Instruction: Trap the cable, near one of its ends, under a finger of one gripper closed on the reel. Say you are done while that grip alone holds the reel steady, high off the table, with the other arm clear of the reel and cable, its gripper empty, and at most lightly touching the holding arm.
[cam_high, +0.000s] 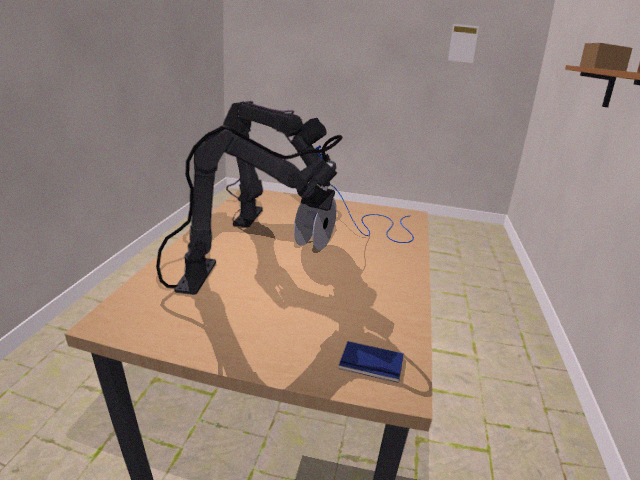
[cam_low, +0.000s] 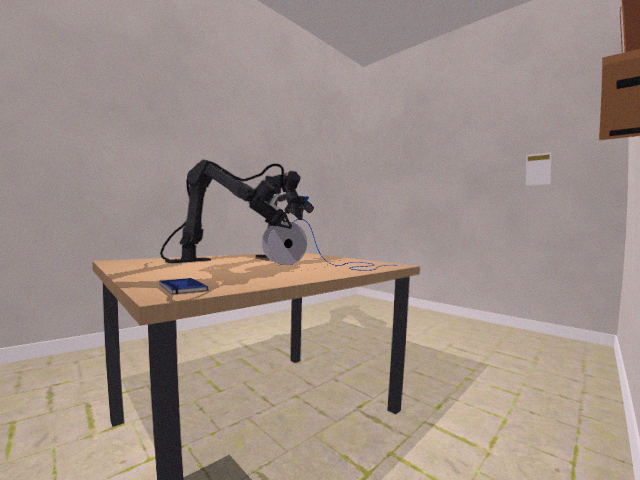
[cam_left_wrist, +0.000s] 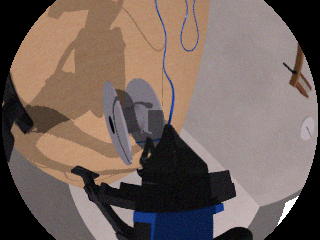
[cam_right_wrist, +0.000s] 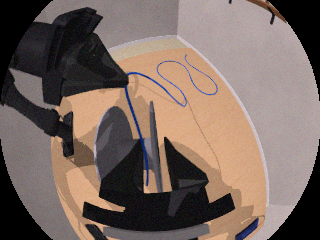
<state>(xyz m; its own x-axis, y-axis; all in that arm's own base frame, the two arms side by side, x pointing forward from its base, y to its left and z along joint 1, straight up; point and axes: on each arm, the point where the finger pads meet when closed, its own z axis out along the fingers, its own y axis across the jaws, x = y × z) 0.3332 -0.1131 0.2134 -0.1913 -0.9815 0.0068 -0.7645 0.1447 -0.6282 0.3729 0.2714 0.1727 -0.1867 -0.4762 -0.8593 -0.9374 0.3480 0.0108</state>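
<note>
The grey reel is 8 cm below my right hand, 3 cm behind it and 1 cm to the left of it. Round my right hand: blue book: 56 cm to the right, 21 cm ahead, 17 cm below.
Now: left hand 2 cm past the grey reel, 7 cm to the left of it and 12 cm above it. The rest, counted from my left hand: blue book 22 cm ahead, 64 cm to the right, 21 cm below.
</note>
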